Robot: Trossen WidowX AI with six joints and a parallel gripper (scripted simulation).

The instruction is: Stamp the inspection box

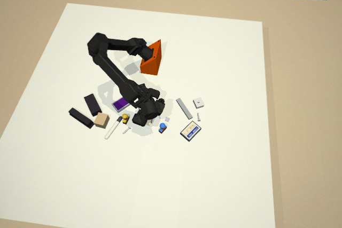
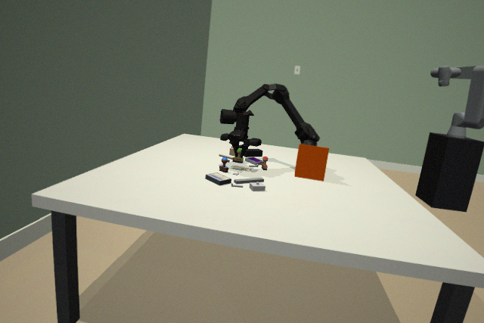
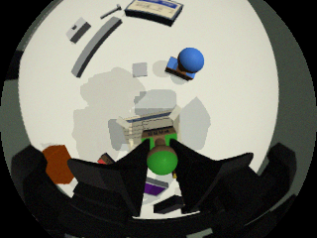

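My gripper tip is 6 cm above the cream card, 1 cm to the left of it and 1 cm past it. Also, from my gripper tip: green-knobbed stamp right at my gripper tip; blue-knob stamp 8 cm to the left, 5 cm ahead, 3 cm below; yellow stamp 11 cm to the right, 3 cm below, 2 cm ahead.
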